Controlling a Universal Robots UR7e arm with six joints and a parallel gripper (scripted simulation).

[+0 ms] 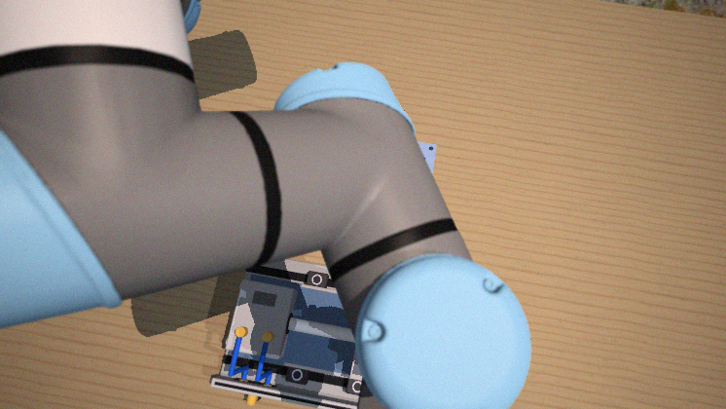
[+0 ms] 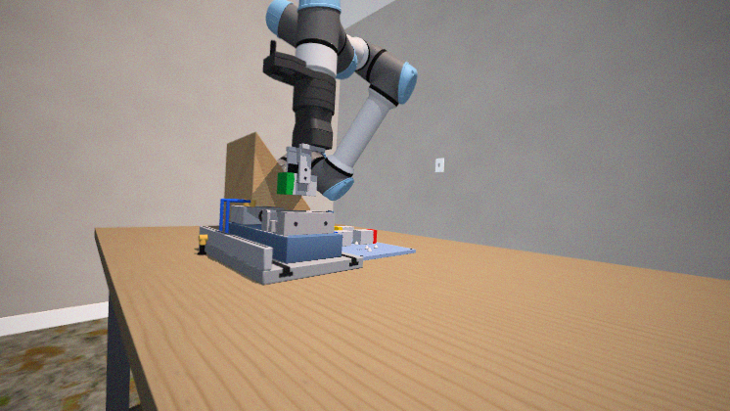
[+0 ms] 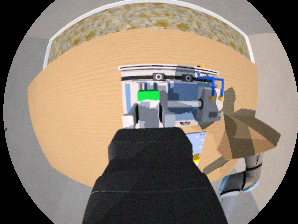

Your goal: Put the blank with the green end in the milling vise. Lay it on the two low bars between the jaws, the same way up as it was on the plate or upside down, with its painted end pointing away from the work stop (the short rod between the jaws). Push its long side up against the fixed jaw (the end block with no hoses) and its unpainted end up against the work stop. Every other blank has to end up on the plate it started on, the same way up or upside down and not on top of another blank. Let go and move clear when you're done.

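The fixed jaw is 30 mm ahead of my hand, 10 mm to the left of it and 80 mm below it. Round my hand: work stop rod: 50 mm to the left, 70 mm below; hose block: 170 mm behind, 10 mm to the left, 80 mm below; green-ended blank: 20 mm below.
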